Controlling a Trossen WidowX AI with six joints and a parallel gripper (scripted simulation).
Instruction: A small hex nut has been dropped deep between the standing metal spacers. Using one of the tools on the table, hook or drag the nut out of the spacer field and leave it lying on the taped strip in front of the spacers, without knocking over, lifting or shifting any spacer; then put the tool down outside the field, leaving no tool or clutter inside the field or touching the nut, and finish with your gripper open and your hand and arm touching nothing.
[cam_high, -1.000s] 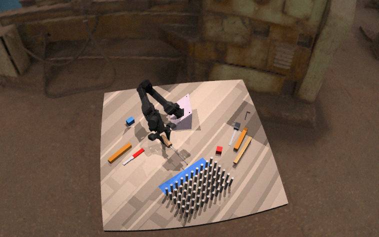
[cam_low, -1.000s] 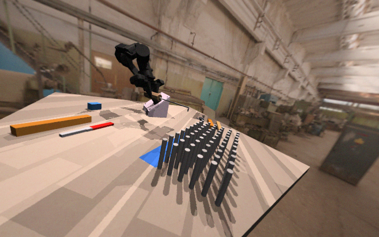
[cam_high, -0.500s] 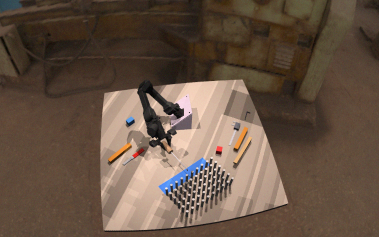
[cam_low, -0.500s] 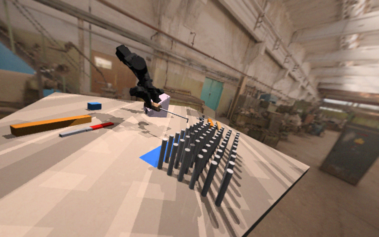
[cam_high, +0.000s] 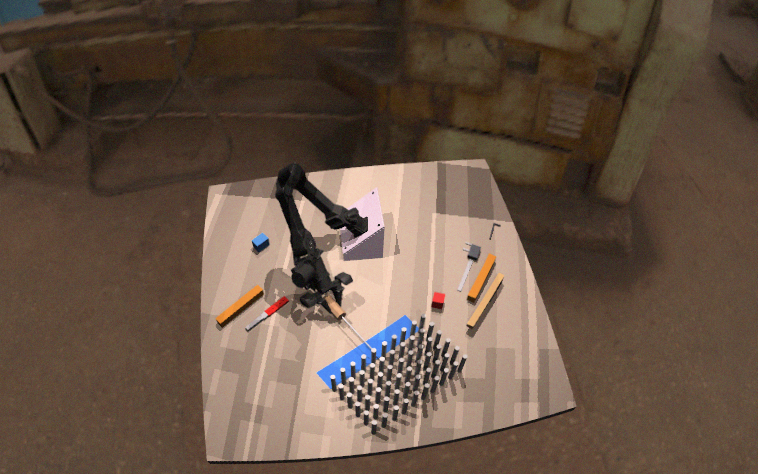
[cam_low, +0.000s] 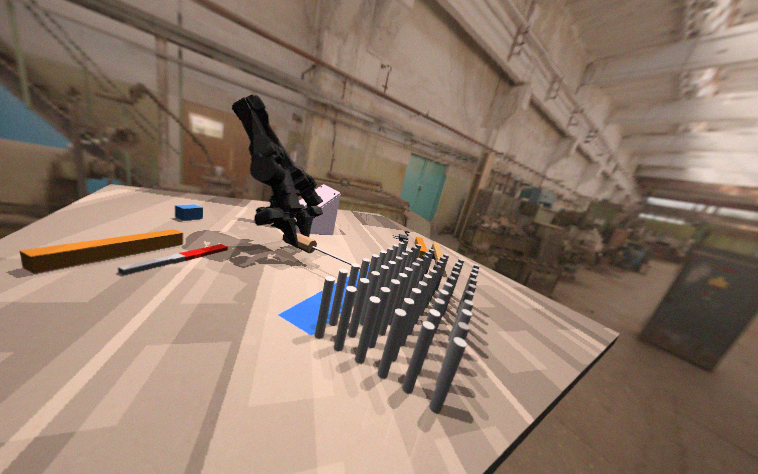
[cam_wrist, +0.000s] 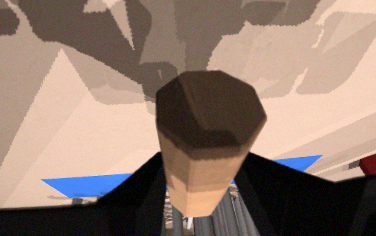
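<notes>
Right now the blue taped strip is 140 mm ahead of my gripper tip, 110 mm to the left of it and 50 mm below it. Round my gripper tip: red-handled tool: 260 mm to the right, 50 mm below; then red cube: 360 mm to the left, 60 mm behind, 30 mm below; then wire hook tool: 80 mm ahead, 60 mm to the left.
</notes>
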